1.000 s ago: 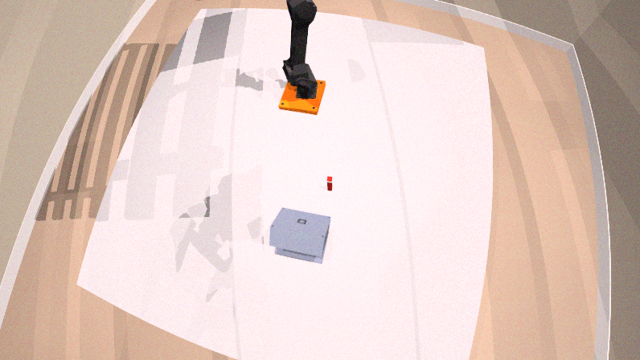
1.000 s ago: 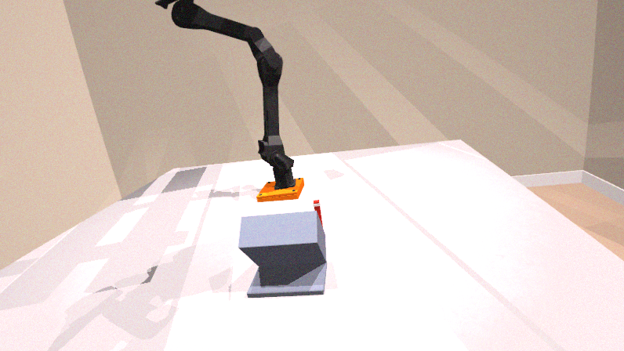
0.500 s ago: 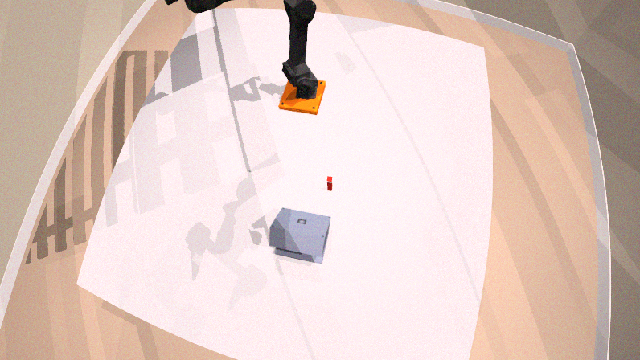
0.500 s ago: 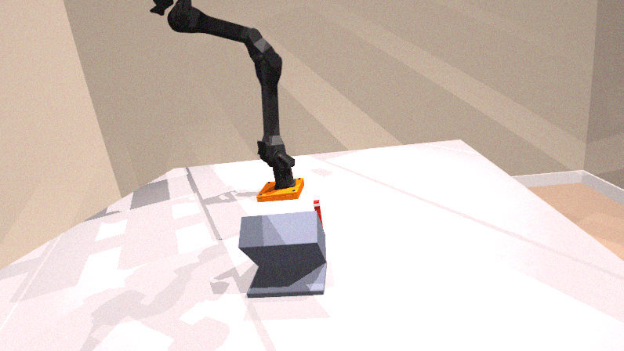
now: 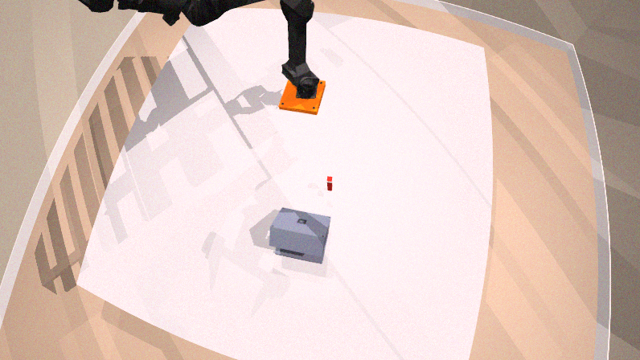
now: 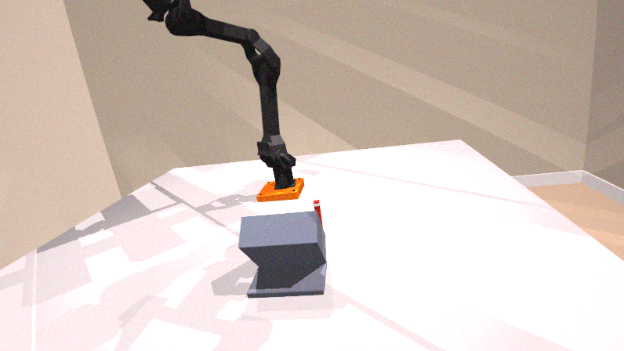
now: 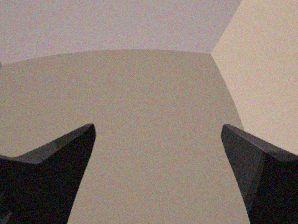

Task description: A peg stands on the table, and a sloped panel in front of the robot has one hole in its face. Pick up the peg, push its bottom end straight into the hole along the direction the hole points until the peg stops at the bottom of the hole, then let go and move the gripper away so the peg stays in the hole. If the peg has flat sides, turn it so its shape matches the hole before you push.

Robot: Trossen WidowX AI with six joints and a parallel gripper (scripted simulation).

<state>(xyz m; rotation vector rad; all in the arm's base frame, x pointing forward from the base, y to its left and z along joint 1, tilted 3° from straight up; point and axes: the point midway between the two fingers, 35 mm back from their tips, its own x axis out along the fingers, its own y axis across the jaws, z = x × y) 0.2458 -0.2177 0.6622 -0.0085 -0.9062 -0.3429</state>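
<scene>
The red peg lies 4 cm ahead of my gripper tip, 36 cm to the left of it and 64 cm below it. The rest, counted from my gripper tip: flat foot 20 cm ahead, 30 cm to the left, 69 cm below; then sloped panel 18 cm ahead, 30 cm to the left, 63 cm below.
</scene>
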